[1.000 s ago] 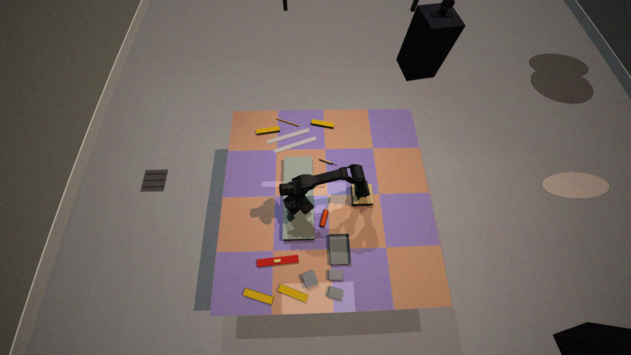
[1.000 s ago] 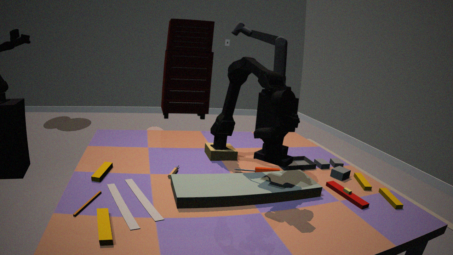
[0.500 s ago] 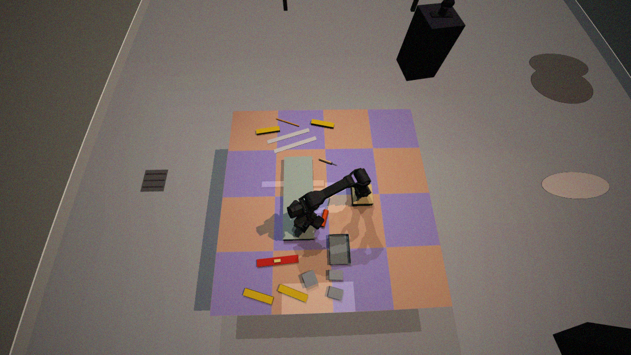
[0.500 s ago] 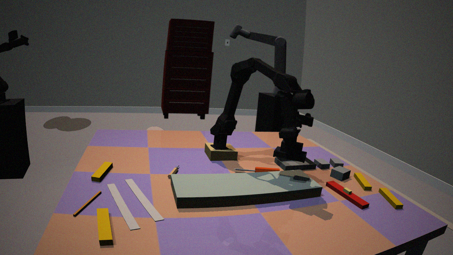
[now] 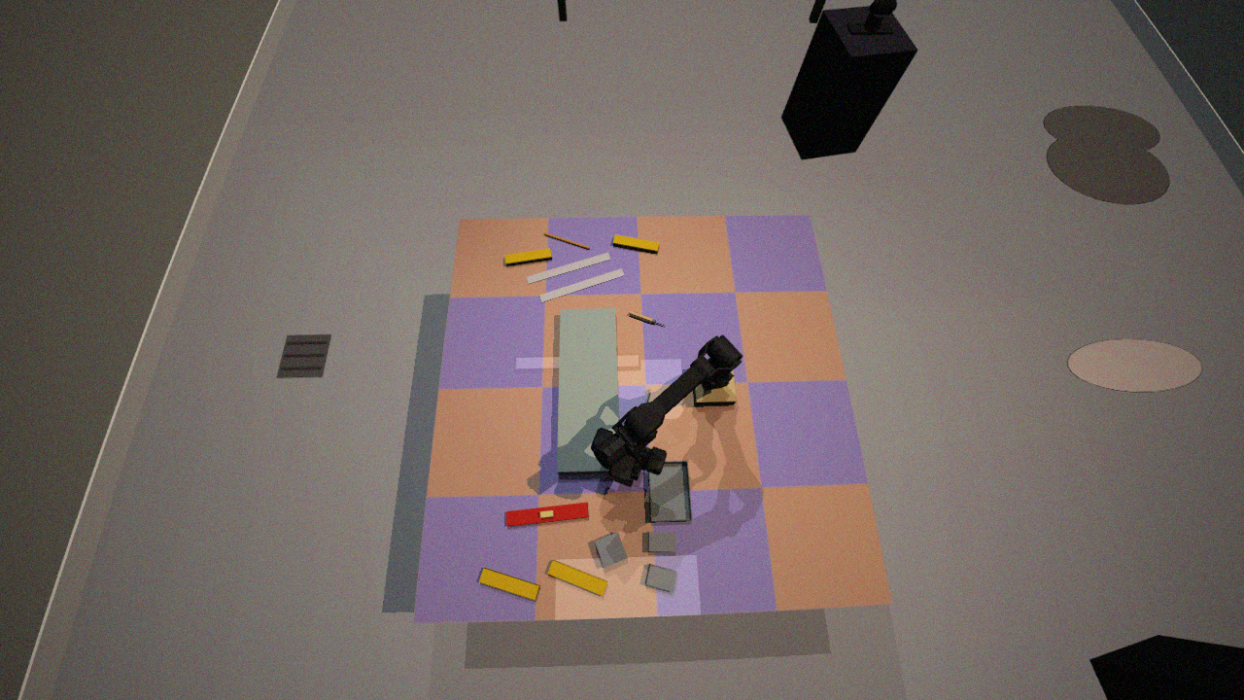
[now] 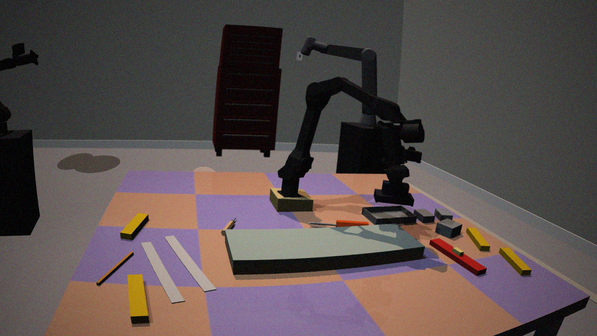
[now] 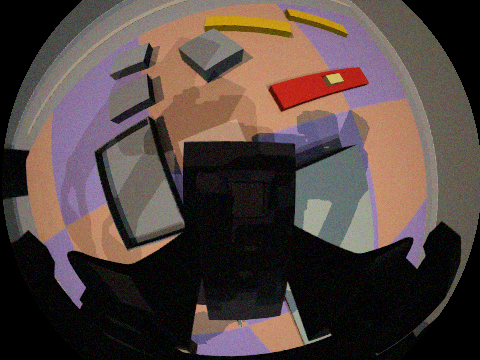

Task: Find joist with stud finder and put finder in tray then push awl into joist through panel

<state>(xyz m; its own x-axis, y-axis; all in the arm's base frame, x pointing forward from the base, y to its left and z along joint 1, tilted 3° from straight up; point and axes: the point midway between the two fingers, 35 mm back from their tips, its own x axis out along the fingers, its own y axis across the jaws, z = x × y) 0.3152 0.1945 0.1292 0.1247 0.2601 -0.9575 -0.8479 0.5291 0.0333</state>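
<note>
Now: gripper tip 110 mm past the tray, 90 mm to the right of it and 120 mm above it. Round my gripper tip: stud finder 10 mm to the left, 20 mm above; then awl 190 mm behind, 460 mm to the right, 130 mm below; then red level 240 mm ahead, 80 mm to the left, 120 mm below.
</note>
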